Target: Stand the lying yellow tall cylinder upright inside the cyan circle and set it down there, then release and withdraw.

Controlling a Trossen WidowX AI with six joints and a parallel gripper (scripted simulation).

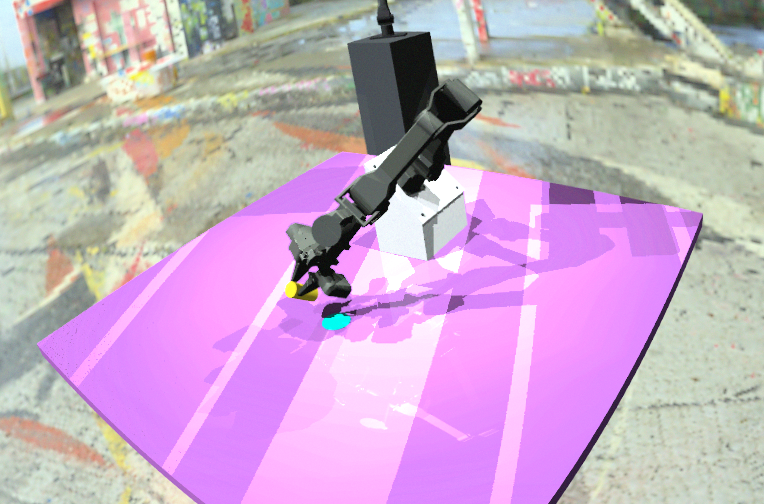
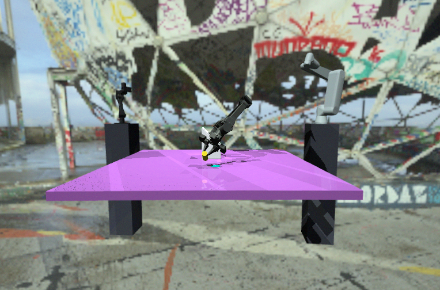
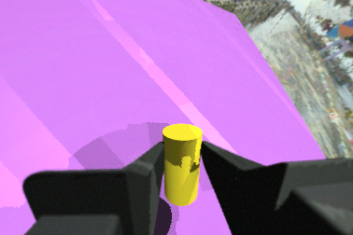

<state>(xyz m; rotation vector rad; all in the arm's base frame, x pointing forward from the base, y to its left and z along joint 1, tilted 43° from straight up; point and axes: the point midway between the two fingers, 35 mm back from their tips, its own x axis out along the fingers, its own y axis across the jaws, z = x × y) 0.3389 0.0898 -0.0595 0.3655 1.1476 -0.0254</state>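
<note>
Now: gripper tip 80 mm above the cyan circle, 60 mm to the right of it and 40 mm past it. The rest, counted from my gripper tip: yellow cylinder (10 mm below, 10 mm behind).
</note>
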